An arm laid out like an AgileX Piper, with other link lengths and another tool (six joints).
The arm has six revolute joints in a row. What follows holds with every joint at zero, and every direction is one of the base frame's. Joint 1 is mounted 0.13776 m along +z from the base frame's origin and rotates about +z. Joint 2 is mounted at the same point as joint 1 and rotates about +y. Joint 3 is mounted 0.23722 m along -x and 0.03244 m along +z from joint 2 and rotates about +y. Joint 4 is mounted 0.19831 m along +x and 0.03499 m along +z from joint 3 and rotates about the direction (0.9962, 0, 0.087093). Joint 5 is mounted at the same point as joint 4 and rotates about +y. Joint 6 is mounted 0.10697 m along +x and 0.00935 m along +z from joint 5 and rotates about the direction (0.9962, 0, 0.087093). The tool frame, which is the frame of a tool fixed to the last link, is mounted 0.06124 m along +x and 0.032 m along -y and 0.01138 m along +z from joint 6; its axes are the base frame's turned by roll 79.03, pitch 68.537 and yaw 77.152 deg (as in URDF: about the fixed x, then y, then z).
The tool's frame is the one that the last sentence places.
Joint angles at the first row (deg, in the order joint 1, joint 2, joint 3, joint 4, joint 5, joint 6):
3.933 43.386 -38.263 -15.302 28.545 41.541
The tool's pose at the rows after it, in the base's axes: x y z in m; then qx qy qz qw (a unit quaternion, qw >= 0):
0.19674 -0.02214 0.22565 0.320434 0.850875 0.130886 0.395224
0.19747 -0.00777 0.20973 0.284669 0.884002 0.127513 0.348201
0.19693 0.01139 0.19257 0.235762 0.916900 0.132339 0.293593
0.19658 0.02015 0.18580 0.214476 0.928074 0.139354 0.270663
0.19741 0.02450 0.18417 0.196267 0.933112 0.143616 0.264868
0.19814 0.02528 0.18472 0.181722 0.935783 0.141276 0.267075
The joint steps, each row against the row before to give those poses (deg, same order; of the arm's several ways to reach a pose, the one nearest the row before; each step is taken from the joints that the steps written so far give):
3.511 5.178 -0.075 5.702 5.806 -9.345
2.252 3.048 0.002 4.442 2.265 -5.723
2.269 3.580 -0.001 6.500 2.166 -8.061
0.510 1.566 0.000 3.691 0.708 -4.310
0.000 0.567 -0.001 2.200 0.053 -3.513
0.002 0.000 0.002 0.358 -0.002 -1.993

